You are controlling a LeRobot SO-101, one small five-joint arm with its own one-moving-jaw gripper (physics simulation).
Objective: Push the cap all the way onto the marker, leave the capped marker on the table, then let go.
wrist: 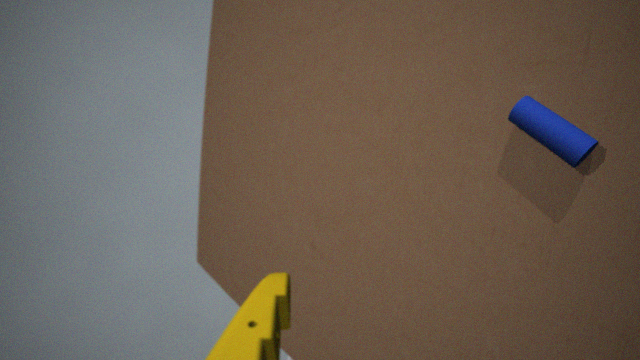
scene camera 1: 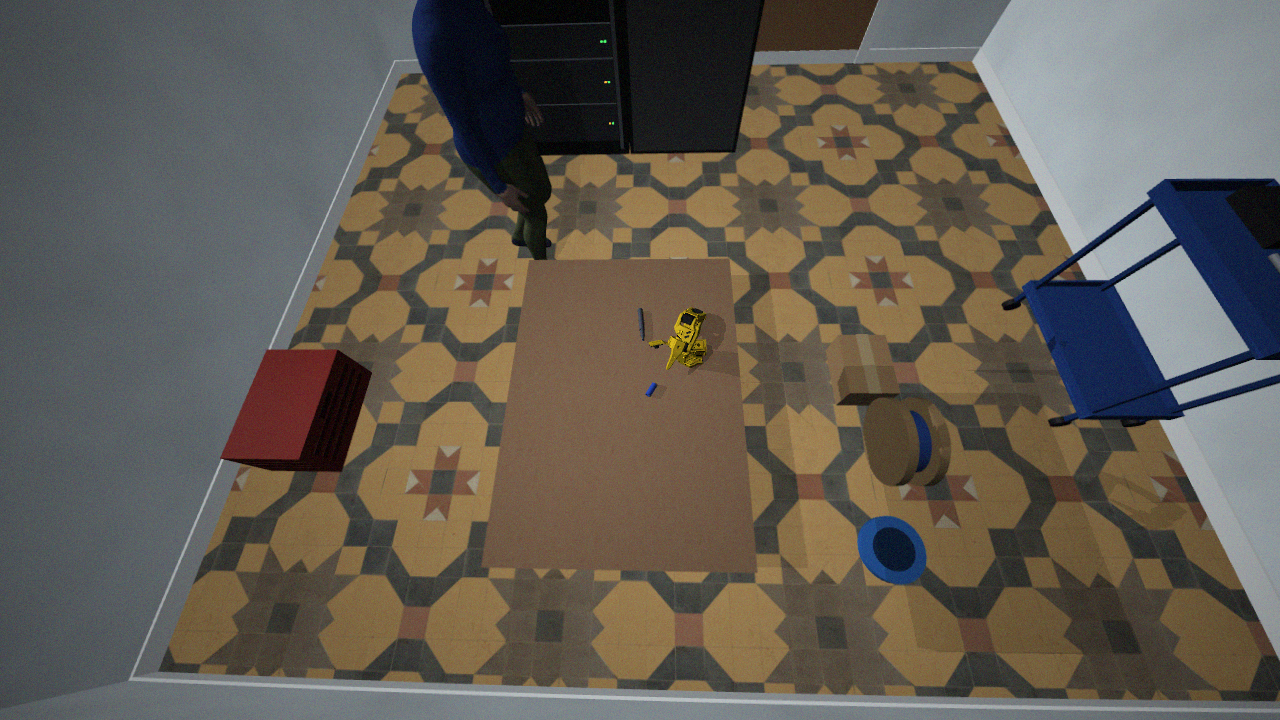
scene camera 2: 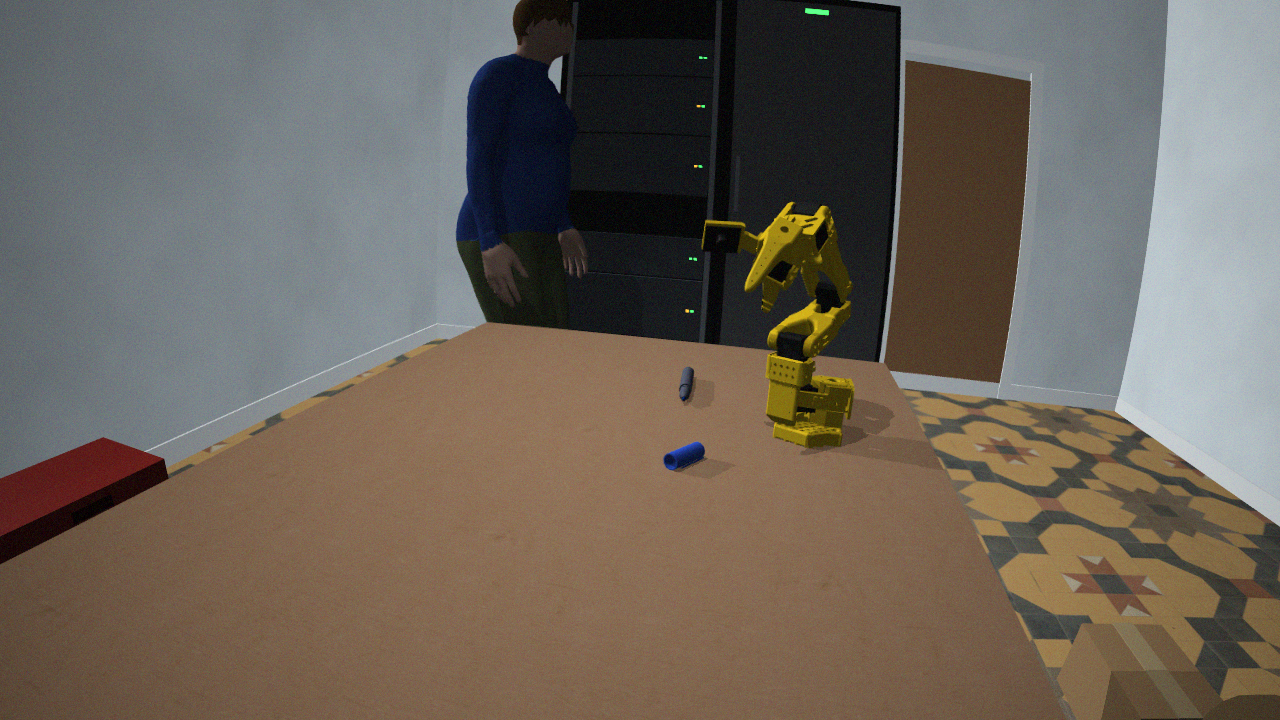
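Where they show: hand, tool point: (wrist: 289, 293) (scene camera 1: 667, 368) (scene camera 2: 748, 289); arm's base, link origin: (scene camera 1: 684, 354) (scene camera 2: 792, 430).
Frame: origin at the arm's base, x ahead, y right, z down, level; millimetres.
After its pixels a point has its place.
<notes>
The blue cap (scene camera 1: 651, 389) @[y -144, x 119, z -18 mm] (scene camera 2: 684, 455) @[y -154, x 119, z -15 mm] (wrist: 553, 131) @[y -138, x 119, z -19 mm] lies on its side on the brown table (scene camera 1: 617, 483) @[y -457, x 225, z 0 mm] (scene camera 2: 501, 537) @[y -352, x 242, z 0 mm] (wrist: 350, 175) @[y -309, x 62, z 0 mm], apart from the marker. The dark grey marker (scene camera 1: 640, 324) @[y 114, x 161, z -16 mm] (scene camera 2: 686, 383) @[y 95, x 154, z -18 mm] lies on the table behind the cap, its narrower tip toward the front; it does not show in the wrist view. My yellow gripper (scene camera 2: 757, 297) @[y -143, x 68, z -194 mm] is raised well above the table, beside both things, fully open and empty. In the wrist view one notched jaw shows at the bottom, with the cap far off at the upper right.
A person (scene camera 1: 483, 98) (scene camera 2: 519, 170) stands behind the table's back left part, before a black server cabinet (scene camera 1: 684, 80) (scene camera 2: 805, 161). On the floor around the table are a red crate (scene camera 1: 286, 402) (scene camera 2: 71, 483), a cardboard box (scene camera 1: 863, 362), a cable spool (scene camera 1: 890, 443) and a blue cart (scene camera 1: 1096, 349).
</notes>
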